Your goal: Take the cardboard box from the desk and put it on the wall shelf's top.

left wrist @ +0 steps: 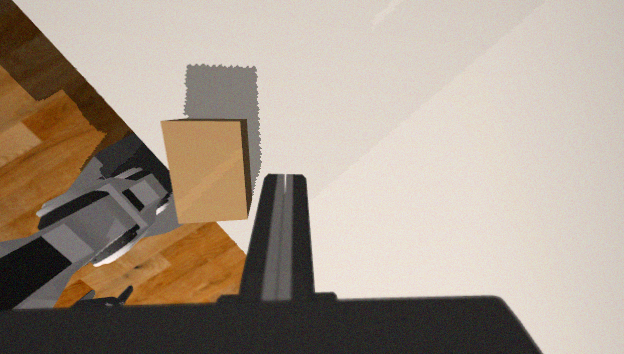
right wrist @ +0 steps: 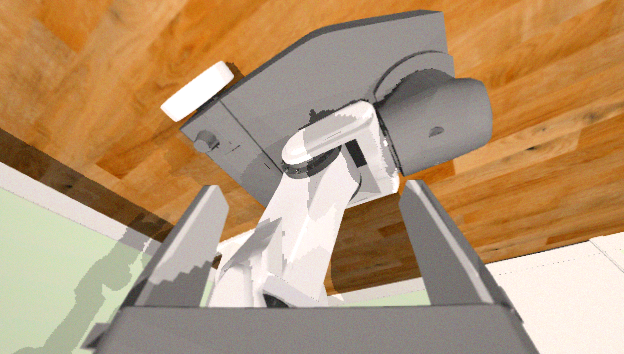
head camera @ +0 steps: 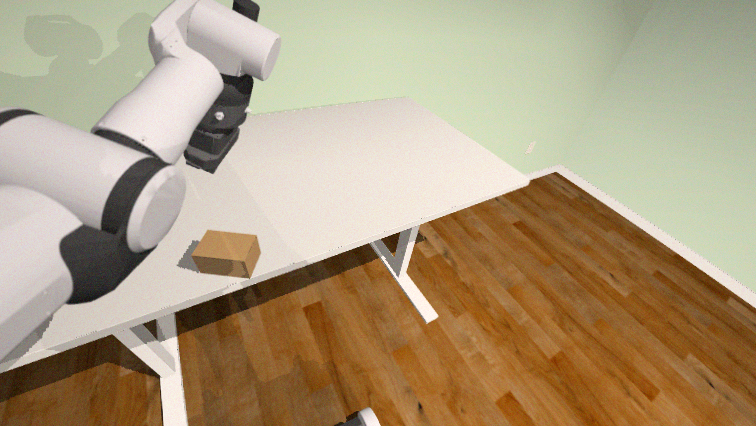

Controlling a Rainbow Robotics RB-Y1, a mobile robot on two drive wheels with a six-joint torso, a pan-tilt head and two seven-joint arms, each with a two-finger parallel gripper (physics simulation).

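Places are measured from the robot's base along level axes (x left, y ahead, z down), in millimetres.
Pixels of known places: left gripper, between the fingertips: [left wrist: 285,189] [head camera: 210,169]; right gripper, between the fingertips: [left wrist: 112,289] [right wrist: 312,194].
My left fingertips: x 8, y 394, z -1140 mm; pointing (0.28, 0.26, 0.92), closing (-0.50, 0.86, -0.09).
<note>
Behind a point stands the place of what it marks.
The brown cardboard box [head camera: 226,254] {x 17, y 290, z -1009 mm} [left wrist: 207,172] {x 19, y 318, z -1009 mm} lies on the white desk [head camera: 343,158] {x -364, y 637, z -951 mm} [left wrist: 450,200] {x -207, y 584, z -951 mm}, near its front edge. My left gripper [head camera: 201,168] {x 8, y 394, z -1140 mm} [left wrist: 285,189] {x 8, y 394, z -1140 mm} is shut with its fingertips together and nothing between them. It hangs above the desk, apart from the box; in the left wrist view the box lies to the left of the fingers. My right gripper [right wrist: 312,194] {x -203, y -317, z -564 mm} is open and empty, and the robot's own base and torso show beyond its fingers. The wall shelf does not show in these views.
The pale green wall [head camera: 423,47] {x -945, y 1120, z -1176 mm} [right wrist: 35,250] {x -176, y 1083, z -255 mm} stands behind the desk. White desk legs [head camera: 407,285] stand on the wooden floor [head camera: 476,317] {x -1060, y 264, z 0 mm} below. Part of the robot's base [left wrist: 100,210] shows at the left of the left wrist view, beside the desk edge.
</note>
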